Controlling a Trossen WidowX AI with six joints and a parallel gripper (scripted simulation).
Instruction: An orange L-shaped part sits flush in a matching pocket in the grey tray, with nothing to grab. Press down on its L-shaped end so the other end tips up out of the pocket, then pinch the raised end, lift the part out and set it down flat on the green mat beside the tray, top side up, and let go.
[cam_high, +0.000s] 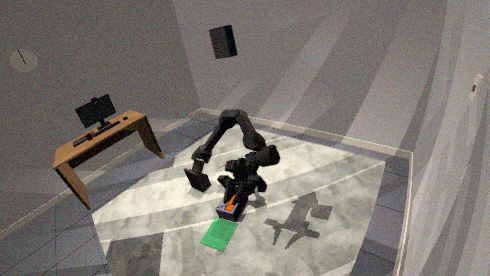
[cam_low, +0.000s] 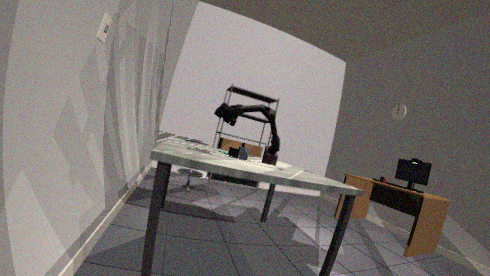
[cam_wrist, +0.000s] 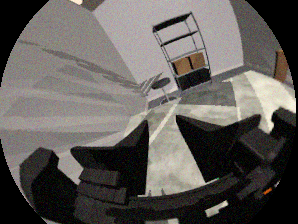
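Right now my gripper tip is 19 cm past the orange L-shaped part, 12 cm to the right of it and 22 cm above it. Also, from my gripper tip: green mat: 13 cm behind, 4 cm to the right, 29 cm below.
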